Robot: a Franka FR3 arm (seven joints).
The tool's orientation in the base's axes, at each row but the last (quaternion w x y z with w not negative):
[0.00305, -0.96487, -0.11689, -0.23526]
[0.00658, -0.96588, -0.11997, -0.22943]
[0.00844, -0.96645, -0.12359, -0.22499]
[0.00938, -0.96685, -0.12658, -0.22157]
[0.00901, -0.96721, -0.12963, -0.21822]
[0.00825, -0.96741, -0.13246, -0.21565]
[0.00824, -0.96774, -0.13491, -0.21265]
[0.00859, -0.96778, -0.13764, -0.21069]
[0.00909, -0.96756, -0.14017, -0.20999]
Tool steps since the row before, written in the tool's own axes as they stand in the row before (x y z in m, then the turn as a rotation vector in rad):
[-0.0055, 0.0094, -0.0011, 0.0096, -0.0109, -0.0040]
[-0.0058, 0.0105, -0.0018, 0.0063, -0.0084, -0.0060]
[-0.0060, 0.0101, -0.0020, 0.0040, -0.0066, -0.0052]
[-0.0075, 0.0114, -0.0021, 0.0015, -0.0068, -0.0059]
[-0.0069, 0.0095, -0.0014, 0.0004, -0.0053, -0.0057]
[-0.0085, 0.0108, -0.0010, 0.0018, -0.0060, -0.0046]
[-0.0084, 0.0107, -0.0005, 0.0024, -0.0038, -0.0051]
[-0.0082, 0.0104, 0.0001, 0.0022, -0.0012, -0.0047]
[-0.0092, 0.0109, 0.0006, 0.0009, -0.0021, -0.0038]
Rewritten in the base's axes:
[-0.0031, -0.0104, -0.0011, 0.0040, 0.0125, 0.0074]
[-0.0034, -0.0116, -0.0005, 0.0008, 0.0092, 0.0078]
[-0.0036, -0.0113, -0.0004, -0.0004, 0.0070, 0.0062]
[-0.0046, -0.0130, -0.0009, -0.0029, 0.0065, 0.0057]
[-0.0042, -0.0110, -0.0013, -0.0034, 0.0048, 0.0051]
[-0.0050, -0.0126, -0.0022, -0.0019, 0.0059, 0.0047]
[-0.0047, -0.0125, -0.0026, -0.0010, 0.0039, 0.0055]
[-0.0043, -0.0122, -0.0030, -0.0003, 0.0014, 0.0051]
[-0.0048, -0.0129, -0.0039, -0.0013, 0.0020, 0.0037]

